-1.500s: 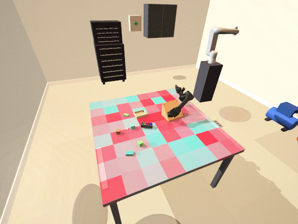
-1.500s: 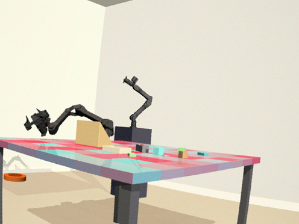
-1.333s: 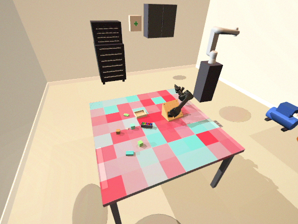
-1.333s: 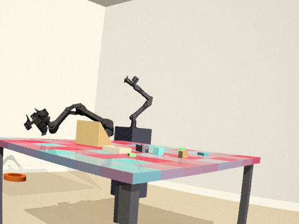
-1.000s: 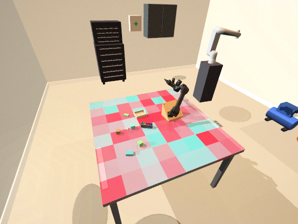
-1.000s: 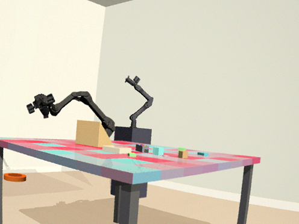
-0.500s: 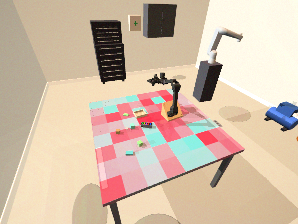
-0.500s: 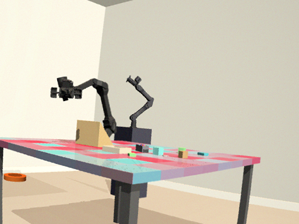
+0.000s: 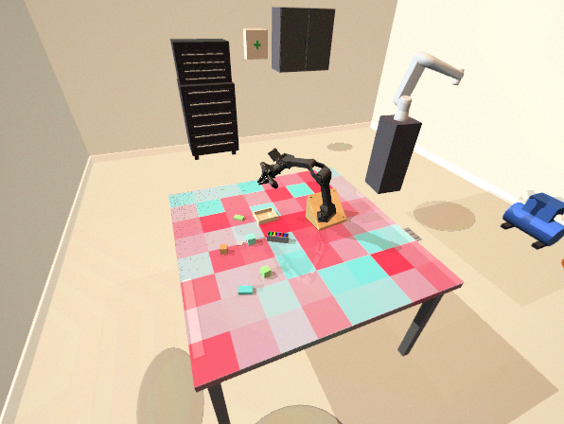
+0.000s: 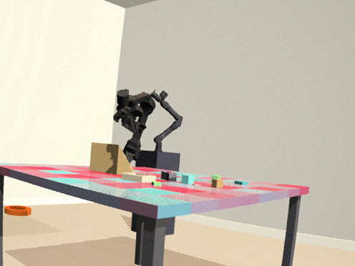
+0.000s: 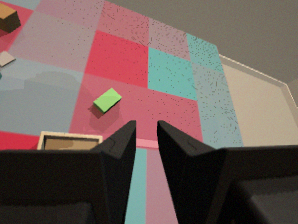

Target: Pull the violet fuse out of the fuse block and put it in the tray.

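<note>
Now: gripper tip 22 cm above the tan tray, 6 cm to the right of it and 3 cm past it.
</note>
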